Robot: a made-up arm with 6 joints.
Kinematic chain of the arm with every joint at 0, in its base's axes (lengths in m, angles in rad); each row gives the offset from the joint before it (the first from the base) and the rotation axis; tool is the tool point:
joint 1: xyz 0 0 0.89 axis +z
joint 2: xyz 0.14 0 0 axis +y
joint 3: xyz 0 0 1.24 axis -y
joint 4: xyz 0 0 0.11 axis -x
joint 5: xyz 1.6 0 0 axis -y
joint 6: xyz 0.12 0 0 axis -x
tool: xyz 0 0 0
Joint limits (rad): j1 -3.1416..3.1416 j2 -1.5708..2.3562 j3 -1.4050..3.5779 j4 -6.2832..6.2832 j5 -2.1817..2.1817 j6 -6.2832..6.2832
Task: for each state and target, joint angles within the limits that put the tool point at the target. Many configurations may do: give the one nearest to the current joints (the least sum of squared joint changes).
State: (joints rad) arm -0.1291 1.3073 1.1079 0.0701 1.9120 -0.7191
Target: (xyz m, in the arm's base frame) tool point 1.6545 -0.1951 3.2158
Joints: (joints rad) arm -0.1218 0.7077 1.6597 0.0689 2.0510 -0.7191
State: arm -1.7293 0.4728 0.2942 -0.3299 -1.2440 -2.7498
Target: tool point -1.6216 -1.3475 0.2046
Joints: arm -2.4634 0.9999 0.0268 -0.2870 -1.2232 -2.7498
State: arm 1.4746 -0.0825 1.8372 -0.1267 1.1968 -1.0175
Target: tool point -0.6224 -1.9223 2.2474
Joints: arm 1.2514 -0.4379 2.4254 -0.1102 1.2643 -1.0175
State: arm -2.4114 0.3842 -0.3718 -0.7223 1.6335 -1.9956
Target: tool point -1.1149 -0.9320 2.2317
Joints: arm -2.3913 -0.2296 -0.2708 -0.7182 1.6852 -1.9956
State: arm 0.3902 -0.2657 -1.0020 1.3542 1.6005 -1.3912
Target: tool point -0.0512 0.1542 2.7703
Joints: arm 1.0750 -1.0187 -0.2245 1.4084 1.5947 -1.3912
